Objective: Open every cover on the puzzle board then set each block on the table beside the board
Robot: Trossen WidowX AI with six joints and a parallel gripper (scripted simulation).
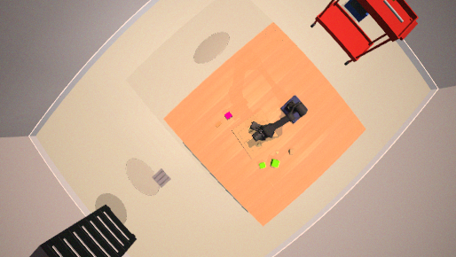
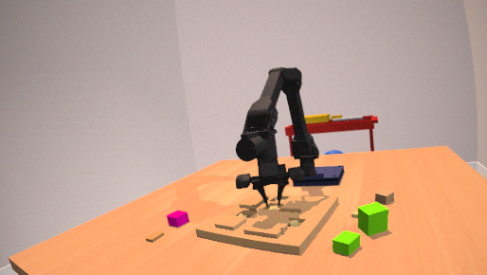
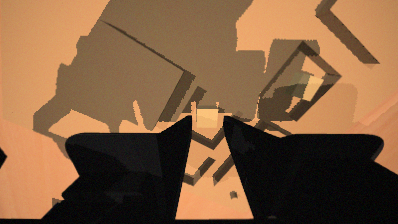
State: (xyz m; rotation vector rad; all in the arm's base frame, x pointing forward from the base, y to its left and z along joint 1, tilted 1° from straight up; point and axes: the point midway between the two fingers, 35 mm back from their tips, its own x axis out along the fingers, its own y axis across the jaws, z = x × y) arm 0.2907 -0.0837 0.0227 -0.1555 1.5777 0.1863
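Now: the tan puzzle board 50 mm ahead of my gripper tip and 10 mm to the right of it. From my gripper tip the other things lie so: magenta block: 280 mm to the right, 70 mm ahead, 10 mm below; small green block: 220 mm ahead, 200 mm to the left, 10 mm below; large green block: 270 mm to the left, 150 mm ahead.
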